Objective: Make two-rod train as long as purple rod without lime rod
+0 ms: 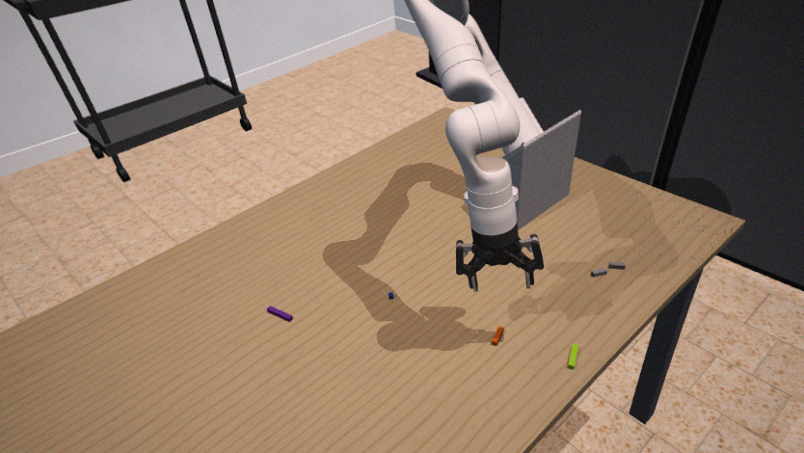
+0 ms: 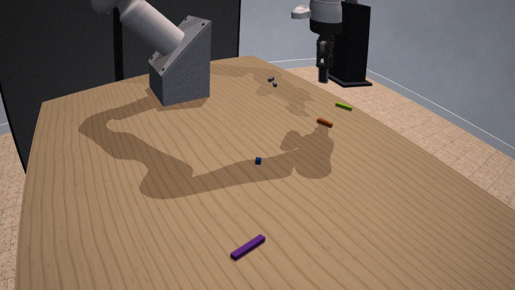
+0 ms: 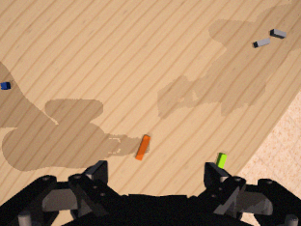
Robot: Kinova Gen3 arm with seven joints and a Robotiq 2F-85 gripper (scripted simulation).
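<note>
My hand is 13 cm above the orange rod and 1 cm short of it. Also, from my hand: lime rod: 13 cm below, 12 cm to the left, 6 cm behind; purple rod: 32 cm to the right, 31 cm ahead, 13 cm below; blue rod: 21 cm to the right, 13 cm below, 10 cm ahead.
</note>
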